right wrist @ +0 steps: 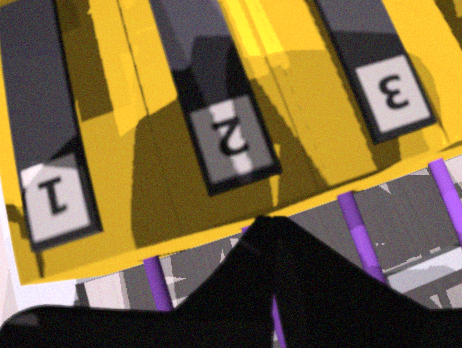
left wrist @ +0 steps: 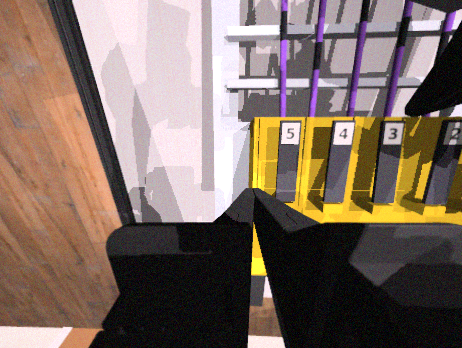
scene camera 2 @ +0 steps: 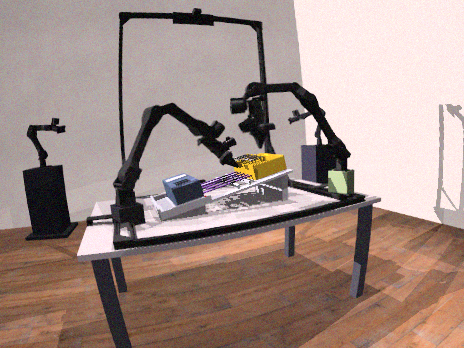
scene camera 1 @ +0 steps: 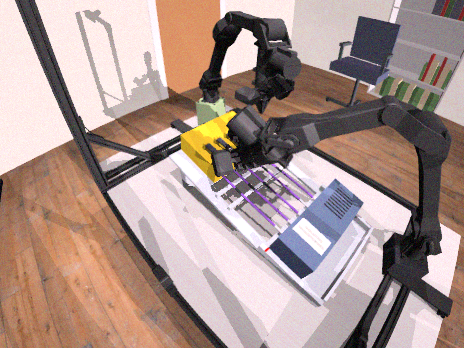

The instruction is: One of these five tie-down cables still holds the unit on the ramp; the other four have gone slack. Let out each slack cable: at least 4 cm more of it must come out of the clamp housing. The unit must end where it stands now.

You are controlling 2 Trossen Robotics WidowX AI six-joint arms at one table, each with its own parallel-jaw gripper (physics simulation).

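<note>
The yellow clamp housing sits on the ramp's raised end. Dark levers show on it: 5, 4, 3, 2 and 1. Purple cables with black bands run to the blue unit, low on the white ramp. My left gripper is shut, empty, above the housing beside lever 5. My right gripper is shut, empty, at the cable-side edge near lever 2.
The right arm reaches over the cables and hides part of the housing in scene camera 1. A green block is at the left arm's base. A black frame rises from the table. A red mark shows beside the unit.
</note>
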